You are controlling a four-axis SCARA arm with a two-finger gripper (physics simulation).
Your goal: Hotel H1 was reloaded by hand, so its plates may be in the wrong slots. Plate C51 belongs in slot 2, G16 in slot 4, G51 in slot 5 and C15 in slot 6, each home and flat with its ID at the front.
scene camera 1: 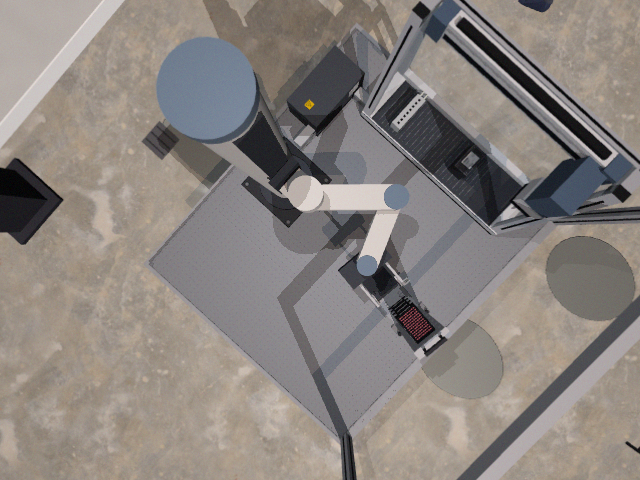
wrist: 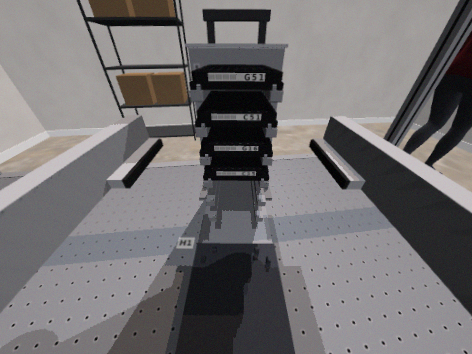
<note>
In view: my gripper (scene camera 1: 391, 295).
My gripper also shows in the wrist view (wrist: 236, 130).
</note>
